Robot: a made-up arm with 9 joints.
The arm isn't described. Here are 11 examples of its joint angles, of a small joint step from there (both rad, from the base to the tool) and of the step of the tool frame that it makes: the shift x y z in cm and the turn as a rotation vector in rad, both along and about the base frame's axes.
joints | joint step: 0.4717 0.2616 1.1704 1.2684 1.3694 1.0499 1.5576 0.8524 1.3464 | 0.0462 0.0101 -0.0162 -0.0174 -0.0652 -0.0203 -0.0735 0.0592 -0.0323
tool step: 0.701 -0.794 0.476 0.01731 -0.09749 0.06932
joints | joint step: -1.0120 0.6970 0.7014 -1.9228 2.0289 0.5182 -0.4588 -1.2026 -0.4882 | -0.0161 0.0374 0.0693 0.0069 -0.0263 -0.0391 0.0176 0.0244 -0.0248
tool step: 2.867 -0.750 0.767 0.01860 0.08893 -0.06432
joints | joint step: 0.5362 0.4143 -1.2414 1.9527 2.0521 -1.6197 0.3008 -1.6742 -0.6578 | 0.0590 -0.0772 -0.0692 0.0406 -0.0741 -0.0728 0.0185 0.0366 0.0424
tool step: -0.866 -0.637 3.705 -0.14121 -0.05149 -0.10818
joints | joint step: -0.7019 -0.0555 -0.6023 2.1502 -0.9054 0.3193 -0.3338 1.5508 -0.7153 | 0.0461 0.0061 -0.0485 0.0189 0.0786 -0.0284 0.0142 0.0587 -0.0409
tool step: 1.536 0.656 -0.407 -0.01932 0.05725 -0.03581
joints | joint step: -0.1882 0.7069 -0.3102 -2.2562 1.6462 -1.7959 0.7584 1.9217 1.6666 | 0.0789 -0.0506 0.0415 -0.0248 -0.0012 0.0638 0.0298 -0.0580 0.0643
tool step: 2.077 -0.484 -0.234 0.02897 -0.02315 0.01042
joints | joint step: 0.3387 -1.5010 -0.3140 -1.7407 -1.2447 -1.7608 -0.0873 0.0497 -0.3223 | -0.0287 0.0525 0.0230 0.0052 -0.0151 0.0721 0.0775 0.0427 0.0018
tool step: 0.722 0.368 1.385 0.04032 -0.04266 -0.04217
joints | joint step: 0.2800 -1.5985 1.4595 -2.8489 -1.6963 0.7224 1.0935 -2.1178 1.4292 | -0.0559 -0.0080 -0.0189 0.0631 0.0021 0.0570 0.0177 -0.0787 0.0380
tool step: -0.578 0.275 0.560 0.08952 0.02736 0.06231
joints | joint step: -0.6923 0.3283 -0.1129 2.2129 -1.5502 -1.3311 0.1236 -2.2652 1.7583 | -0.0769 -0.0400 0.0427 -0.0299 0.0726 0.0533 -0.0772 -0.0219 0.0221
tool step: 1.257 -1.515 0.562 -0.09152 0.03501 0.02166
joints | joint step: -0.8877 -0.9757 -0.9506 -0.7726 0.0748 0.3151 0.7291 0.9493 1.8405 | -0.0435 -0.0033 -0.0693 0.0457 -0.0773 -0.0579 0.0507 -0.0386 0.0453
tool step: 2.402 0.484 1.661 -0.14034 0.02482 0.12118
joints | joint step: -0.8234 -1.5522 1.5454 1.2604 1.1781 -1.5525 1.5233 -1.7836 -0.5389 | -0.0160 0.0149 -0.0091 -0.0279 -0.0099 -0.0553 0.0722 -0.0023 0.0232
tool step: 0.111 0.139 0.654 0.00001 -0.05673 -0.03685
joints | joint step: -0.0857 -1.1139 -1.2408 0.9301 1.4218 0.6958 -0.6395 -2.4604 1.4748 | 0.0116 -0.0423 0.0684 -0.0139 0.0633 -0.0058 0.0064 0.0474 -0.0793
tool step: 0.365 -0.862 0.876 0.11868 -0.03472 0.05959
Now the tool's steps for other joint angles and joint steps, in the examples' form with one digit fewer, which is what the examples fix.
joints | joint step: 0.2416 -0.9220 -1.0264 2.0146 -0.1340 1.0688 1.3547 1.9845 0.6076 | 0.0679 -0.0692 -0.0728 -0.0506 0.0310 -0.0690 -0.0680 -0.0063 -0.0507
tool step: -1.86 -0.09 0.81 -0.0380 -0.1239 0.0059
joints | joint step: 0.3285 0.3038 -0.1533 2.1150 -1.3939 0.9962 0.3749 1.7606 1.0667 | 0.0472 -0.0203 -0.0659 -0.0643 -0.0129 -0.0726 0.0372 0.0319 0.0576
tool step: 0.86 0.12 -0.08 -0.0345 0.0591 -0.0331
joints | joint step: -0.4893 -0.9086 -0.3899 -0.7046 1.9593 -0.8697 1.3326 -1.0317 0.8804 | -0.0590 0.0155 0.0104 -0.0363 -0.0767 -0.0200 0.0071 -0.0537 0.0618
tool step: -0.33 0.78 1.12 0.0187 0.0699 -0.0028
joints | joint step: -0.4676 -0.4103 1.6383 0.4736 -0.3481 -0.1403 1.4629 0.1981 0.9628 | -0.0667 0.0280 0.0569 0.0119 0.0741 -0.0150 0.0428 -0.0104 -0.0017
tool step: -0.90 -0.76 0.03 -0.0409 0.0014 -0.0686
